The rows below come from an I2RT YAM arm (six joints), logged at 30 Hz.
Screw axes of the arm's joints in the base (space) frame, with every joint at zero. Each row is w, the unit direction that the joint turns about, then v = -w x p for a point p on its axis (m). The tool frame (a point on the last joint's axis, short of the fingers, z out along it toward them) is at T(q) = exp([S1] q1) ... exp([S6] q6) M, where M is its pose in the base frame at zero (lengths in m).
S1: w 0 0 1 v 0 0 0
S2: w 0 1 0 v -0.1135 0 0.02
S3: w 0 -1 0 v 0.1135 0 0.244
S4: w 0 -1 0 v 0.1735 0 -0.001
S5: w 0 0 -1 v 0 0.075 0
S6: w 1 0 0 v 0 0.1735 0
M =
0 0 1 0.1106
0 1 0 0
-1 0 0 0.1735
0 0 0 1
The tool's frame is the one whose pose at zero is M.
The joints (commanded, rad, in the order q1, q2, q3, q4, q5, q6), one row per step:
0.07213, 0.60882, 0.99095, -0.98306, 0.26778, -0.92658
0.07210, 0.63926, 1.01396, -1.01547, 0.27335, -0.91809
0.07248, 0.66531, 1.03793, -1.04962, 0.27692, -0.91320
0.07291, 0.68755, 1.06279, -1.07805, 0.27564, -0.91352
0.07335, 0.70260, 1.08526, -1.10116, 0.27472, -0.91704
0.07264, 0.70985, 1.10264, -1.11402, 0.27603, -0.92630
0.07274, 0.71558, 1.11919, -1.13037, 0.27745, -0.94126
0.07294, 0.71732, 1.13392, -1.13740, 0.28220, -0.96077
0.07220, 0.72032, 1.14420, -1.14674, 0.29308, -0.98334
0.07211, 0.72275, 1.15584, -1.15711, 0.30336, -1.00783
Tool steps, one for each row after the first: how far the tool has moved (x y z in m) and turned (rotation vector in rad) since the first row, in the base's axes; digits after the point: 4 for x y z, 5 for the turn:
0.0032, 0.0000, 0.0015, 0.00070, 0.03772, -0.00932
0.0053, 0.0001, 0.0035, -0.00035, 0.07263, -0.01468
0.0068, 0.0003, 0.0064, -0.00191, 0.09849, -0.01311
0.0072, 0.0004, 0.0097, -0.00536, 0.11493, -0.00990
0.0067, 0.0003, 0.0130, -0.01354, 0.11956, -0.00617
0.0057, 0.0001, 0.0159, -0.02645, 0.12820, 0.00170
0.0044, -0.0001, 0.0194, -0.04412, 0.12628, 0.00963
0.0036, -0.0006, 0.0213, -0.06839, 0.13302, 0.01365
0.0024, -0.0010, 0.0236, -0.09371, 0.13951, 0.01991

